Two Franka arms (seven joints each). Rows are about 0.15 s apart.
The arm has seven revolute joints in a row. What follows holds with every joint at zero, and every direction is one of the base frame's.
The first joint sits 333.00 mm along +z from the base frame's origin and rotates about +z.
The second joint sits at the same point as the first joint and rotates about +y.
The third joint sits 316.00 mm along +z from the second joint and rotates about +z.
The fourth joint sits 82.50 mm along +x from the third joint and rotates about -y.
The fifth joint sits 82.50 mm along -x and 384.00 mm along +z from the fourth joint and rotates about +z.
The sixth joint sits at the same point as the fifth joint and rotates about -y.
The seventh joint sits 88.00 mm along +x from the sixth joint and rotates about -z.
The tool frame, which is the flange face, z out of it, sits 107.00 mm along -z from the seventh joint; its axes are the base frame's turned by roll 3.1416, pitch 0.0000 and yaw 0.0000 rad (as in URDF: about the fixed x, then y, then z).
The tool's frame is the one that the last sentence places.
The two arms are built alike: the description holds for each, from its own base.
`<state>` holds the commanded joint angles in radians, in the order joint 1, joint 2, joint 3, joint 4, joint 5, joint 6, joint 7, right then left.
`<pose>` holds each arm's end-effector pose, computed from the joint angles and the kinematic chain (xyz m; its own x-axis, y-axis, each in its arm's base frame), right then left.
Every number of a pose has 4 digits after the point.
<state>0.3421 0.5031 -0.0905 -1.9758 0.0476 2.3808 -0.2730 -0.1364 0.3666 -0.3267 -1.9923 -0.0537 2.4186 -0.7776</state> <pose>0.5839 0.1517 0.2042 0.8744 0.4757 -0.0954 0.4768 -0.8789 -0.0120 0.5533 -0.2676 0.2940 0.9295 0.3645 -0.0565 0.3688 -0.9158 0.1593</pose>
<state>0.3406 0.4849 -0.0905 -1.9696 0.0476 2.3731 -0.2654 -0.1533 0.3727 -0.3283 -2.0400 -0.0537 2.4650 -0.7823</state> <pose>0.5875 0.1521 0.2169 0.8800 0.4683 -0.0790 0.4691 -0.8831 -0.0092 0.5379 -0.2744 0.2749 0.9334 0.3533 -0.0626 0.3588 -0.9206 0.1542</pose>
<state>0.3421 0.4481 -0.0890 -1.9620 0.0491 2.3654 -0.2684 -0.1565 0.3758 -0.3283 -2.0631 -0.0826 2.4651 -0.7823</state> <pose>0.5923 0.1557 0.2416 0.8798 0.4735 -0.0423 0.4737 -0.8807 -0.0058 0.5295 -0.2736 0.2637 0.9251 0.3672 -0.0965 0.3781 -0.9141 0.1466</pose>
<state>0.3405 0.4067 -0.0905 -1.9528 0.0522 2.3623 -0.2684 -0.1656 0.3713 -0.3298 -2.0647 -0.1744 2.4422 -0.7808</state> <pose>0.5984 0.1559 0.2705 0.8829 0.4695 0.0050 0.4695 -0.8829 0.0002 0.5240 -0.2786 0.2637 0.8984 0.4087 -0.1610 0.4327 -0.8865 0.1641</pose>
